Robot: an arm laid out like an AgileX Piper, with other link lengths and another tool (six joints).
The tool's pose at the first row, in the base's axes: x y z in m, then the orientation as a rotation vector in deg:
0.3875 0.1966 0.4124 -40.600 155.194 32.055
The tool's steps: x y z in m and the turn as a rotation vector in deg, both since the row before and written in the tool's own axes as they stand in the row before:
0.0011 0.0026 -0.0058 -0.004 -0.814 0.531
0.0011 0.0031 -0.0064 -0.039 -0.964 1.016
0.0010 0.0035 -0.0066 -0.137 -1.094 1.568
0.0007 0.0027 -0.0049 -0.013 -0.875 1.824
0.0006 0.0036 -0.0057 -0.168 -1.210 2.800
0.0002 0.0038 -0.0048 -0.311 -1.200 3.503
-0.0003 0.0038 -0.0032 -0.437 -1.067 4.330
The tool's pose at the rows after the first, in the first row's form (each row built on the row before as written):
0.3842 0.1957 0.4179 -39.525 154.708 32.352
0.3805 0.1950 0.4240 -37.759 154.307 32.840
0.3766 0.1945 0.4304 -35.243 154.012 33.617
0.3737 0.1943 0.4352 -32.463 154.015 34.243
0.3703 0.1945 0.4410 -28.296 154.039 35.368
0.3674 0.1954 0.4463 -23.243 154.209 36.849
0.3655 0.1972 0.4505 -17.167 154.604 38.688

